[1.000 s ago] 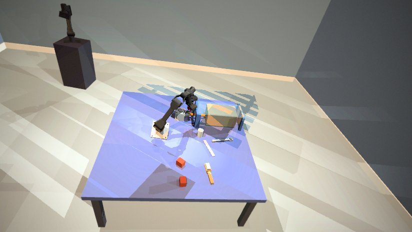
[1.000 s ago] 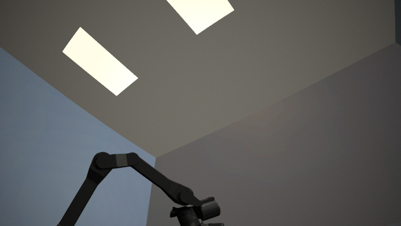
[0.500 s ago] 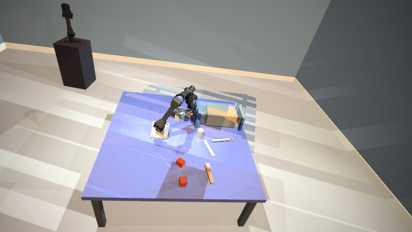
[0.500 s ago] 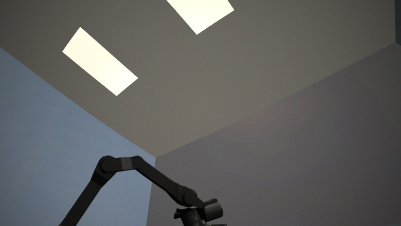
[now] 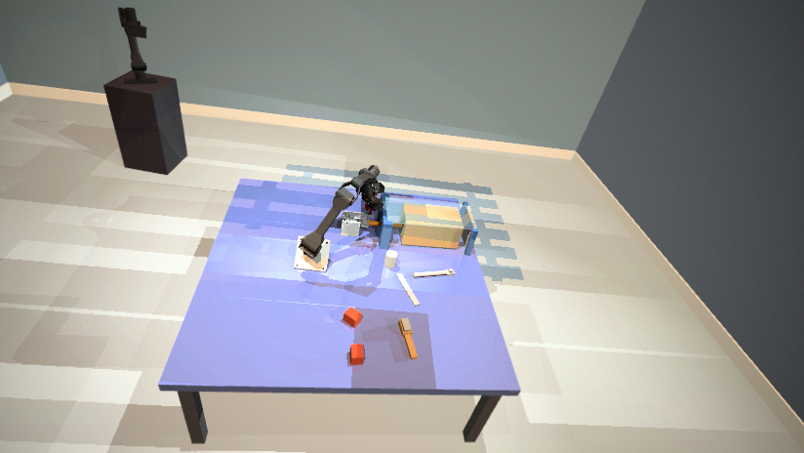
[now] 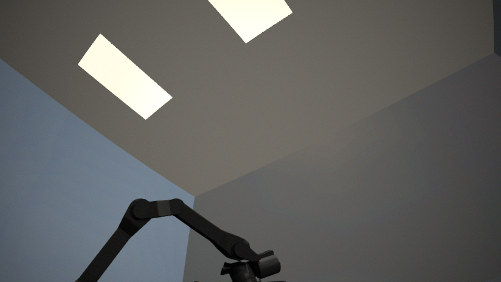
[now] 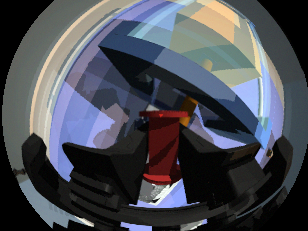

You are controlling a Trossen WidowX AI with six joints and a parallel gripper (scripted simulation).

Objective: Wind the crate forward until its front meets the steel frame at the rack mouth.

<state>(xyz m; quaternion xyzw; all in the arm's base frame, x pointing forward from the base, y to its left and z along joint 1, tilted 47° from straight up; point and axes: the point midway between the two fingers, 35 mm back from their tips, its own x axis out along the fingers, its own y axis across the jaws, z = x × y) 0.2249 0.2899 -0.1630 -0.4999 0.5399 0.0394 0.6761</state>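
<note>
My gripper tip is now 5 cm past the winch handle, 2 cm to the left of it and 3 cm above it. Round my gripper tip: red piece: 1 cm behind, 1 cm to the right; blue steel frame: 5 cm ahead, 3 cm to the right, 3 cm below; grey winch: 12 cm behind, 6 cm to the right, 10 cm below.
</note>
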